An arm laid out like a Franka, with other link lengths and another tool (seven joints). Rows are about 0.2 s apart.
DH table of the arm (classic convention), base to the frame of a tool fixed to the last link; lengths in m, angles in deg. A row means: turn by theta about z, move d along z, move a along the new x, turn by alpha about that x. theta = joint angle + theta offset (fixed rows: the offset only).
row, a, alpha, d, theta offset
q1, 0, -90, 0.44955, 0
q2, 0, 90, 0, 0
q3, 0.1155, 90, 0.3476, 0
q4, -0.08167, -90, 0, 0
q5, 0, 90, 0.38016, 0
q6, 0.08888, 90, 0, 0
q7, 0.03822, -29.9, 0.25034, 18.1
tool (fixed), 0, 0, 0.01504, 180
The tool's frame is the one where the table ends.
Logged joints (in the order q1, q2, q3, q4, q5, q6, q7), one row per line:
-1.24 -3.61 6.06 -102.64 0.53 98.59 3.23
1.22 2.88 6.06 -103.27 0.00 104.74 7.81
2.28 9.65 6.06 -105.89 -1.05 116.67 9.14
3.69 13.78 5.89 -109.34 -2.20 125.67 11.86
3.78 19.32 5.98 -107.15 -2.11 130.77 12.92
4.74 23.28 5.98 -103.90 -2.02 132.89 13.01
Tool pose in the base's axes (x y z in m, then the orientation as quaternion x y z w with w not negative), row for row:
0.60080 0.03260 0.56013 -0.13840 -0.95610 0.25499 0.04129
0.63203 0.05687 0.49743 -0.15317 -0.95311 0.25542 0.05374
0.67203 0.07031 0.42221 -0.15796 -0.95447 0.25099 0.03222
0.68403 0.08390 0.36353 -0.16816 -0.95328 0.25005 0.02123
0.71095 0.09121 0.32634 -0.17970 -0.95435 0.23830 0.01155
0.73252 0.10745 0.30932 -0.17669 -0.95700 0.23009 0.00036
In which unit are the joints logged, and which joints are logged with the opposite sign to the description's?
The joints are logged in degrees. Opposite sign: none.
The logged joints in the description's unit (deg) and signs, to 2 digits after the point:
-1.24 -3.61 6.06 -102.64 0.53 98.59 3.23
1.22 2.88 6.06 -103.27 0.00 104.74 7.81
2.28 9.65 6.06 -105.89 -1.05 116.67 9.14
3.69 13.78 5.89 -109.34 -2.20 125.67 11.86
3.78 19.32 5.98 -107.15 -2.11 130.77 12.92
4.74 23.28 5.98 -103.90 -2.02 132.89 13.01

